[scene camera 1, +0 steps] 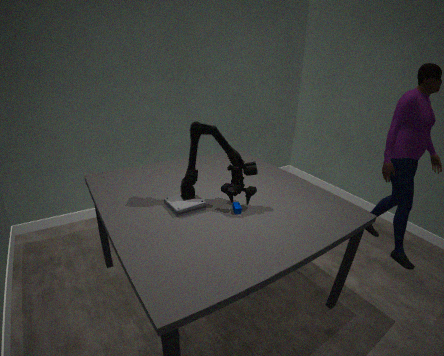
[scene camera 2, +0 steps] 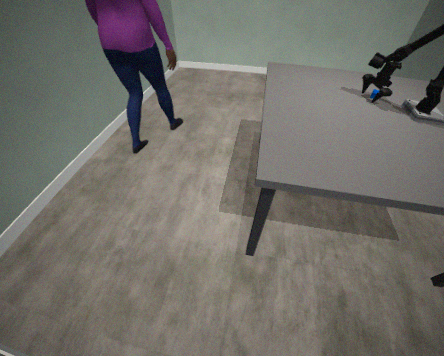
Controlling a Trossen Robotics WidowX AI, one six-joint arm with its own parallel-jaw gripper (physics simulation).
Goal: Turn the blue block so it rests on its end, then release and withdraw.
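Observation:
The blue block is small and sits on the grey table, in front of the arm's base. It looks low, but it is too small and dim to tell surely whether it rests on its side or its end. My gripper is open, pointing down, with its fingers spread wide and nothing held. Its fingertips are low, close to the block; in the scene camera 1 view they show at the block's far side. In the scene camera 2 view one finger partly hides the block.
The arm's base stands by a pale flat plate on the table, to the left of the block in the scene camera 1 view. A person in a purple top walks on the floor beyond the table's edge.

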